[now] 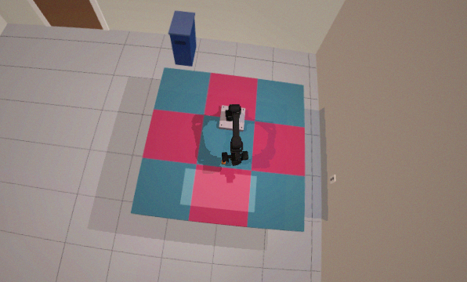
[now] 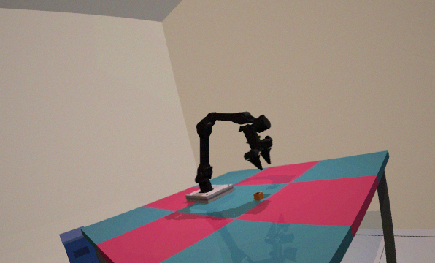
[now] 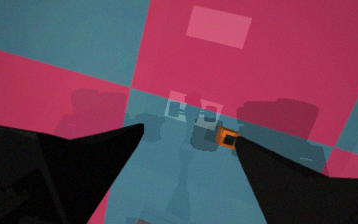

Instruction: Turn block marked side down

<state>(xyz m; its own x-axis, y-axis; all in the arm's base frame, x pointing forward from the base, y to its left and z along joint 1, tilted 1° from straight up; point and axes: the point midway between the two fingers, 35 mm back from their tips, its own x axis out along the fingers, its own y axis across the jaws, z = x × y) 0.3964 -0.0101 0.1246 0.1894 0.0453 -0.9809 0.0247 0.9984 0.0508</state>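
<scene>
Now: gripper tip 11 cm above the block, 7 cm to the left of it and 3 cm past it.
</scene>
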